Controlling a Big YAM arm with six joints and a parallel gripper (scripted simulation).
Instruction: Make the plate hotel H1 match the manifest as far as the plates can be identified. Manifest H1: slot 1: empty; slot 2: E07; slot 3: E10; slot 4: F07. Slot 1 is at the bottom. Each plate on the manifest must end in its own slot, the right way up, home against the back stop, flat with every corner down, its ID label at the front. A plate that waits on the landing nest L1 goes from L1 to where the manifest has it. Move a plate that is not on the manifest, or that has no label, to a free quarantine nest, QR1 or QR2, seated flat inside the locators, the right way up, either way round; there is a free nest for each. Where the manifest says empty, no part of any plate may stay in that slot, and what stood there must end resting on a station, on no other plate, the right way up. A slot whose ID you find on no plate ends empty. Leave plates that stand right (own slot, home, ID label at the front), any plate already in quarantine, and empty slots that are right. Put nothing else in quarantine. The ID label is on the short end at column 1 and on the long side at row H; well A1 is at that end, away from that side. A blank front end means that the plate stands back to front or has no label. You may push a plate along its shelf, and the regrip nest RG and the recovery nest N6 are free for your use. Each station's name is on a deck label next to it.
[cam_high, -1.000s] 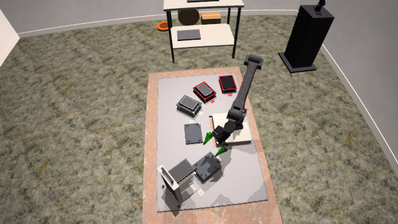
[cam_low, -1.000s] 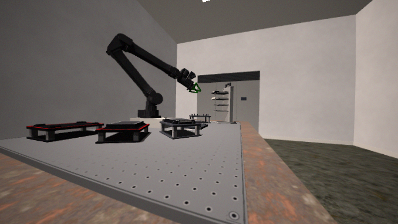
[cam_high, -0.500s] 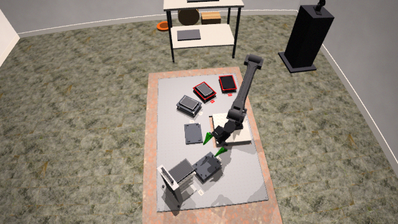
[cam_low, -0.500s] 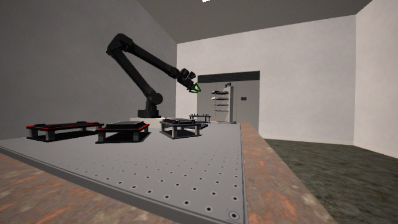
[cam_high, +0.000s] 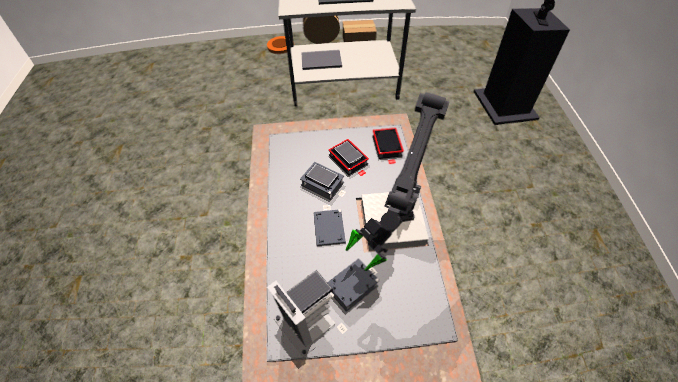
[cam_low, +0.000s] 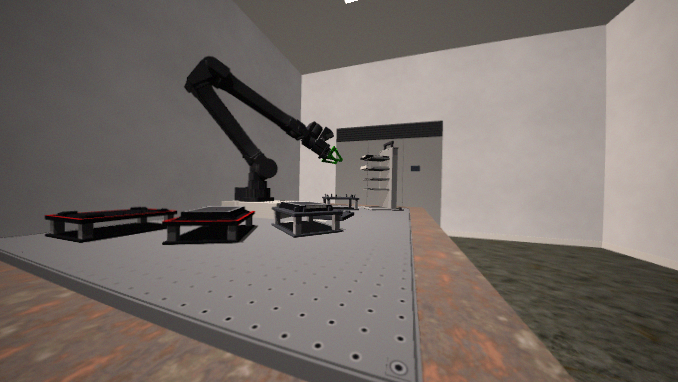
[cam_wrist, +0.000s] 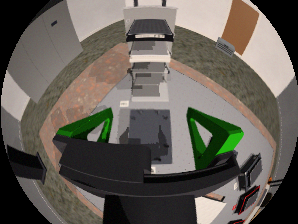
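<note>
Now: the white plate 17 cm ahead of my hand, 10 cm to the left of it and 2 cm below it. Round my hand: plate hotel H1: 24 cm ahead, 14 cm to the left, 8 cm below; N6 deck label: 38 cm to the right, 24 cm below, 5 cm ahead; H1 deck label: 24 cm below, 16 cm to the left, 8 cm ahead.
</note>
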